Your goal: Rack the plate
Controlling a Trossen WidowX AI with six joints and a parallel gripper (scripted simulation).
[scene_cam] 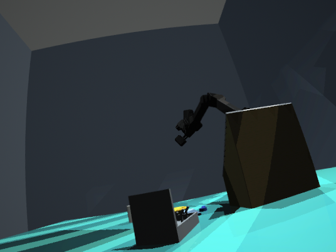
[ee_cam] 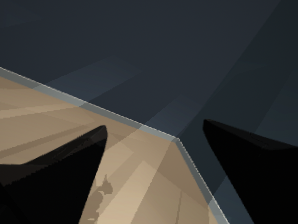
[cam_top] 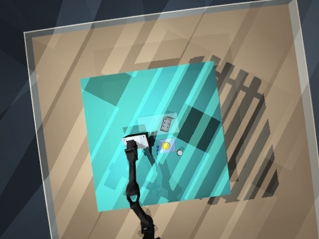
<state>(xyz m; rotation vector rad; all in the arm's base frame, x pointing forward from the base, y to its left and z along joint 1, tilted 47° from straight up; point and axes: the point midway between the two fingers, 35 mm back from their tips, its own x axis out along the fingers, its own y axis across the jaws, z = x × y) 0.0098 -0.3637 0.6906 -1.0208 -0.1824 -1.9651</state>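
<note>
Right now my gripper tip is 290 mm short of the yellow plate, 660 mm to the right of it and 370 mm above it. From my gripper tip the other things lie so: dish rack (330 mm ahead, 850 mm to the left, 360 mm below); then blue utensil (200 mm ahead, 640 mm to the left, 380 mm below).
</note>
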